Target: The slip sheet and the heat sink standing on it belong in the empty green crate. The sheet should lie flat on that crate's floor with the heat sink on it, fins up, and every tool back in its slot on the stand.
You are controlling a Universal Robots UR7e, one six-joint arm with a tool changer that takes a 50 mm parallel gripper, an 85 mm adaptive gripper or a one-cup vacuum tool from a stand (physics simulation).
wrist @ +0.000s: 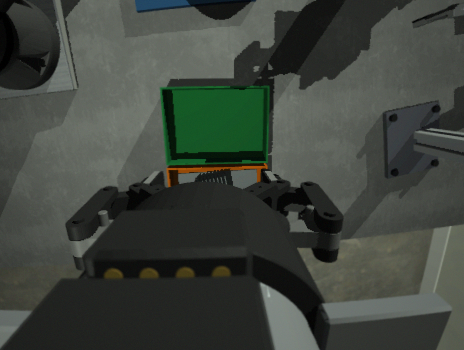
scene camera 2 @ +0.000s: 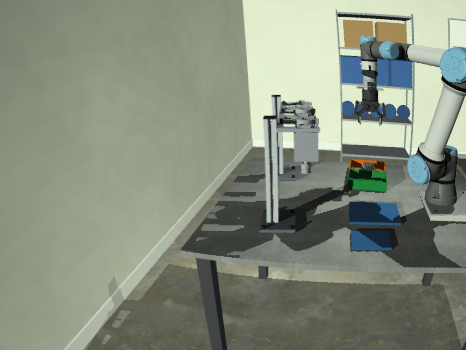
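Pixels of known places: arm's base at its link origin: (wrist: 16, 45) (scene camera 2: 440, 198).
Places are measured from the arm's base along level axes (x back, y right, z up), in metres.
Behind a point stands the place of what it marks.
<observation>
The green crate (scene camera 2: 370, 185) @[x -0.303, y 0.156, z 0.000 m] (wrist: 220, 120) @[x -0.311, y 0.219, z -0.021 m] stands on the table and is empty. The orange crate (scene camera 2: 353, 162) @[x -0.330, y 0.445, z 0.003 m] (wrist: 220, 167) @[x -0.291, y 0.299, z 0.018 m] stands against it. Inside the orange crate, the dark finned heat sink (scene camera 2: 369, 165) @[x -0.255, y 0.385, z 0.008 m] (wrist: 216, 177) @[x -0.276, y 0.325, z -0.013 m] stands on the pale slip sheet (wrist: 245, 177) @[x -0.332, y 0.342, z -0.019 m], fins up; the gripper body hides much of both in the wrist view. My gripper (scene camera 2: 370, 120) (wrist: 213, 177), the adaptive one with linked fingers, is open and empty, high above the crates. The tool stand (scene camera 2: 270, 170) @[x -0.729, y -0.119, z 0.176 m] holds other tools (scene camera 2: 300, 120) @[x -0.626, y -0.084, z 0.334 m], with a grey box-shaped tool (scene camera 2: 306, 146) @[x -0.609, y -0.091, z 0.248 m] hanging below.
Two blue flat-topped objects, a larger one (scene camera 2: 375, 212) @[x -0.330, y -0.070, z -0.014 m] and a smaller one (scene camera 2: 371, 240) @[x -0.389, y -0.266, z -0.014 m], lie nearer the table's front edge. The arm's base (scene camera 2: 441, 192) @[x -0.032, y -0.055, z 0.053 m] (wrist: 37, 47) @[x -0.062, y 0.031, z 0.042 m] is beside the crates. The stand's foot plate (wrist: 400, 150) @[x -0.662, y 0.365, z -0.012 m] is on the other side. A shelf unit (scene camera 2: 375, 16) stands behind.
</observation>
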